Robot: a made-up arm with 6 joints.
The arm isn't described. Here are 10 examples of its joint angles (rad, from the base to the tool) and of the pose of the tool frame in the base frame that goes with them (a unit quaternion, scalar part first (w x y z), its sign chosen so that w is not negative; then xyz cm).
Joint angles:
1: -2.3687 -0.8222 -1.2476 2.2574 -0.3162 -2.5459
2: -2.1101 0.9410 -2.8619 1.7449 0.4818 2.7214
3: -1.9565 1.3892 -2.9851 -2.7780 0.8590 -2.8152
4: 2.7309 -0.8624 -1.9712 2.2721 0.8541 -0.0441
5: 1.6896 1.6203 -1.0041 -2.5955 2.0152 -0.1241
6: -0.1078 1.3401 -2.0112 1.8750 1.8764 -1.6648
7: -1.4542 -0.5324 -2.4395 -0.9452 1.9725 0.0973
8: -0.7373 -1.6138 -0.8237 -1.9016 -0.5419 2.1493
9: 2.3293 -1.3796 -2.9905 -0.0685 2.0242 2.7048
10: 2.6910 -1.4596 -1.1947 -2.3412 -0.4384 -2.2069
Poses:
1: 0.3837 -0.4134 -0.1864 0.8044 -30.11 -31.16 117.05
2: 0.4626 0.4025 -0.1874 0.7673 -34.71 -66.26 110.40
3: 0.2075 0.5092 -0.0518 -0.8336 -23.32 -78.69 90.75
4: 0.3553 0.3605 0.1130 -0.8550 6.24 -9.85 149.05
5: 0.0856 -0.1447 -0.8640 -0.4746 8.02 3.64 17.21
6: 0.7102 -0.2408 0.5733 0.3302 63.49 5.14 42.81
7: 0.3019 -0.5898 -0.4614 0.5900 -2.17 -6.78 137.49
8: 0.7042 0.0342 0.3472 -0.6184 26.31 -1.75 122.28
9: 0.4343 0.2750 -0.5371 -0.6688 45.39 -47.57 98.84
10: 0.0953 0.5331 -0.3158 -0.7791 -9.53 -9.99 132.96
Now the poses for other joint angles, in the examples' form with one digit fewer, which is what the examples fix.
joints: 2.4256 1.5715 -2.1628 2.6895 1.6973 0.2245
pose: 0.712 0.435 -0.435 -0.337 -51.0 37.4 38.4
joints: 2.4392 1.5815 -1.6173 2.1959 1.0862 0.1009
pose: 0.441 0.573 -0.685 0.089 -30.9 16.3 10.5
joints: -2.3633 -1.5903 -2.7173 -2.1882 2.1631 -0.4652
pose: 0.254 -0.880 0.325 0.235 42.3 46.6 78.8
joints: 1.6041 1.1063 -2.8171 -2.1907 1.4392 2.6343
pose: 0.785 0.248 0.568 0.013 5.0 71.6 104.2
